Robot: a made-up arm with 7 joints. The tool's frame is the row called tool. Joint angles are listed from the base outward.
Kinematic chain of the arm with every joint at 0, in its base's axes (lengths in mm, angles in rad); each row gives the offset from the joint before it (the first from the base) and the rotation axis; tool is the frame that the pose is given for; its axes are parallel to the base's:
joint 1: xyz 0 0 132 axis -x
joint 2: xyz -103 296 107 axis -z
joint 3: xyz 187 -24 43 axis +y
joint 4: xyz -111 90 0 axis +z
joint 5: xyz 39 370 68 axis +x
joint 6: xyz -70 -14 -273 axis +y
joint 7: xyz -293 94 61 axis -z
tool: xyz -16 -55 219
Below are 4 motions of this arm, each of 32 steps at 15 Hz.
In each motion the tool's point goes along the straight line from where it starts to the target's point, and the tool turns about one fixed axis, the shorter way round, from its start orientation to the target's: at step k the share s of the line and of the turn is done. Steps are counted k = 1, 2, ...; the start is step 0. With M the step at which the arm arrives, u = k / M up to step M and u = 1 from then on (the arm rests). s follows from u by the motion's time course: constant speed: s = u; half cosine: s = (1 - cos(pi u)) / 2; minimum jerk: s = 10 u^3 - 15 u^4 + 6 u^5.
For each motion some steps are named. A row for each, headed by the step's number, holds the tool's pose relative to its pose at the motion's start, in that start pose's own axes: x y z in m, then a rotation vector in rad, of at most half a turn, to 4 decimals.
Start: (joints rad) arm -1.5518 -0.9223 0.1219 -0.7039 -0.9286 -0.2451 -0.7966
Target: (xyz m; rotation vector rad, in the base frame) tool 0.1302 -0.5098 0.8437 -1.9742 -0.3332 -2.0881
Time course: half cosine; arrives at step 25
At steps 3, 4, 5, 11, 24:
3: 0.0058 -0.0256 -0.0004 0.0810 -0.0087 0.0418
4: 0.0102 -0.0451 -0.0007 0.1426 -0.0154 0.0736
5: 0.0157 -0.0696 -0.0011 0.2202 -0.0237 0.1137
11: 0.0669 -0.2962 -0.0047 0.9370 -0.1010 0.4837
24: 0.1641 -0.7261 -0.0114 2.2971 -0.2477 1.1858

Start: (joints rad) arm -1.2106 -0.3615 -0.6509 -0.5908 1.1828 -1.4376 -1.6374
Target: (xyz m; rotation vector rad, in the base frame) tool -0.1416 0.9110 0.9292 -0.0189 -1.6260 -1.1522
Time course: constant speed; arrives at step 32
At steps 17, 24, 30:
17: -0.3660 -0.0581 0.1561 -0.1007 -0.0473 0.1678
24: -0.5166 -0.0820 0.2204 -0.1421 -0.0667 0.2369
30: -0.6458 -0.1025 0.2755 -0.1776 -0.0834 0.2962

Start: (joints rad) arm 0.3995 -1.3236 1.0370 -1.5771 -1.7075 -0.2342 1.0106
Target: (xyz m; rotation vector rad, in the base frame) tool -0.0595 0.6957 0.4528 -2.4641 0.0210 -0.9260
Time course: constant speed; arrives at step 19
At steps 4, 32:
4: 0.0674 0.0454 -0.1335 0.0291 0.2044 0.1452
32: 0.3203 0.2155 -0.6341 0.1383 0.9707 0.6899

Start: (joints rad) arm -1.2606 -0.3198 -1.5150 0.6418 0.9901 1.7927 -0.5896
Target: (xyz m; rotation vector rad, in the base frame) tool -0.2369 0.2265 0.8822 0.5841 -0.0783 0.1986
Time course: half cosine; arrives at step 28
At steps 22, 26, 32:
22: -0.0455 0.0807 -0.0805 0.1414 -0.1130 -1.4609
26: -0.0505 0.0894 -0.0892 0.1567 -0.1253 -1.6192
32: -0.0511 0.0906 -0.0903 0.1587 -0.1269 -1.6398

